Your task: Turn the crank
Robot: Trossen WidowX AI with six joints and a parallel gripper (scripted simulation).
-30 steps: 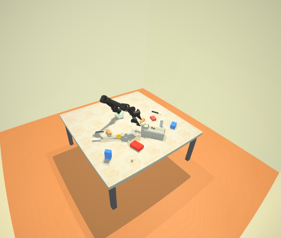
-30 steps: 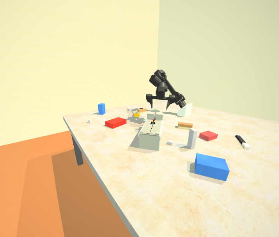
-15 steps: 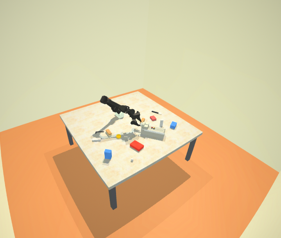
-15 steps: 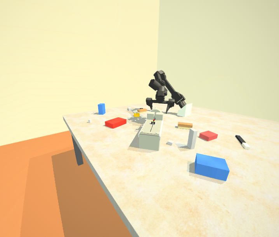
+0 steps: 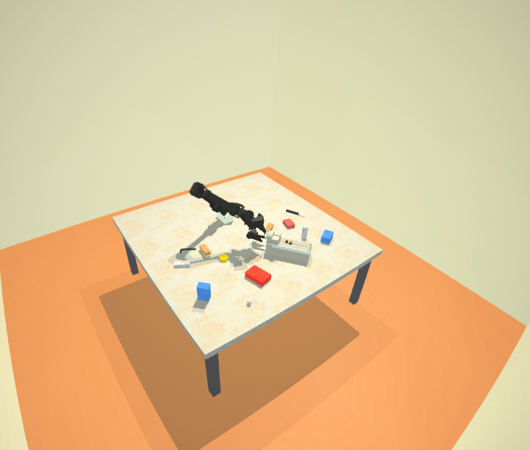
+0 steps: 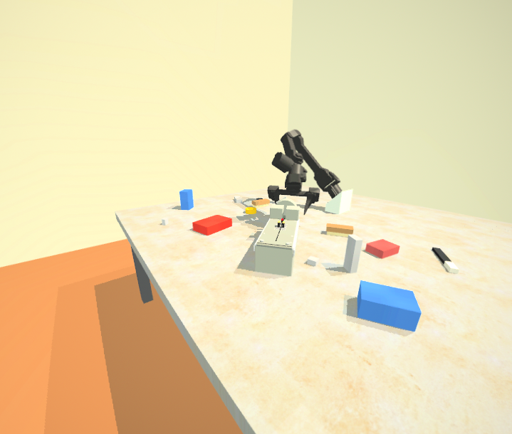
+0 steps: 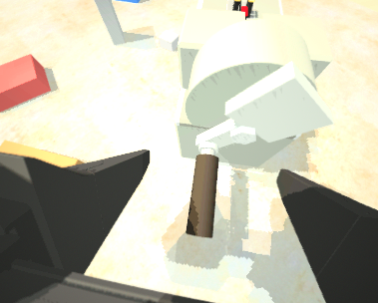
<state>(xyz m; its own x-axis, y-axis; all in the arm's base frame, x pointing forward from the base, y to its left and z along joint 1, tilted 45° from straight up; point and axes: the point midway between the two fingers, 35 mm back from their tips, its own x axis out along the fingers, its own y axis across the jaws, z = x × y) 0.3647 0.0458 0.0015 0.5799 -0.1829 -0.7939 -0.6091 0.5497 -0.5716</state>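
Now: gripper tip 1 cm below the crank. From my gripper tip the other things lie so: brown crank handle 2 cm behind, 1 cm to the right; then red pointer 12 cm ahead, 8 cm to the left, 2 cm above; then yellow disc 27 cm to the right, 6 cm below, 3 cm behind.
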